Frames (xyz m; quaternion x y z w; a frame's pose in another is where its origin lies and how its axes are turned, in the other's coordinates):
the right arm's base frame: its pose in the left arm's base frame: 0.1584 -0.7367 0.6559 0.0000 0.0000 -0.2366 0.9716
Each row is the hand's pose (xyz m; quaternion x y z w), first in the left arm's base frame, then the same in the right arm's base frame.
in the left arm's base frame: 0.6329 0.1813 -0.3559 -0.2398 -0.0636 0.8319 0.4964
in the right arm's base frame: -0.0007 1.0334 -1.0118 -0.2179 -0.1185 0.9257 0.2855
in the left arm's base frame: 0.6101 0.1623 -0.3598 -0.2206 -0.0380 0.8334 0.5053
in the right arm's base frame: -0.0122 1.0060 -1.0157 -0.2053 -0.0891 0.9293 0.2938
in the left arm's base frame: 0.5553 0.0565 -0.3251 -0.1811 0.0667 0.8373 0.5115
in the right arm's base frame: -0.0122 0.8869 -0.9810 -0.1917 0.0220 0.9346 0.2989
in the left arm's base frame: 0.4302 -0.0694 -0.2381 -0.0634 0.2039 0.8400 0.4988
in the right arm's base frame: -0.0654 0.7176 -0.8940 -0.1098 0.1831 0.9342 0.2859
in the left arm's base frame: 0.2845 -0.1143 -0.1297 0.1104 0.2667 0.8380 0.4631
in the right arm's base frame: -0.1742 0.6107 -0.7856 0.0442 0.2852 0.9238 0.2517
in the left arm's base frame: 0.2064 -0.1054 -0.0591 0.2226 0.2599 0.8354 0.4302
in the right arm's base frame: -0.2476 0.5827 -0.7150 0.1548 0.3052 0.9134 0.2203
